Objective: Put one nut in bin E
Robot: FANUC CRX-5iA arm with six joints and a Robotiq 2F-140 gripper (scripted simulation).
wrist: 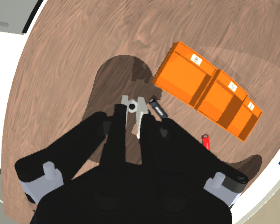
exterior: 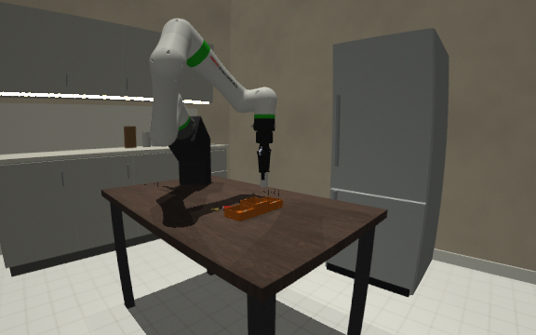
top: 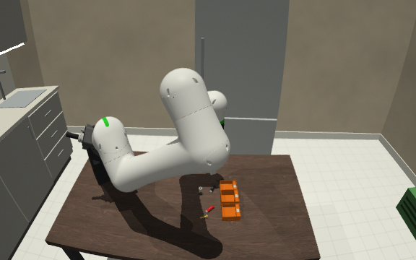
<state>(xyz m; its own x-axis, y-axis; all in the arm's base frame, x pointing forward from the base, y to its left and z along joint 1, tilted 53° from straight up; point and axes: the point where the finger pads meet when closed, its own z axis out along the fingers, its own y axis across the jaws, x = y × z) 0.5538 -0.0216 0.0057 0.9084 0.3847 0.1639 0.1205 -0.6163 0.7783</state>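
Right now the dark cylinder is 10 mm behind my hand, 60 mm to the right of it and 90 mm below it. The rest, counted from my hand: red piece 70 mm behind, 190 mm to the right, 90 mm below; then yellow screw 100 mm behind, 230 mm to the right, 100 mm below.
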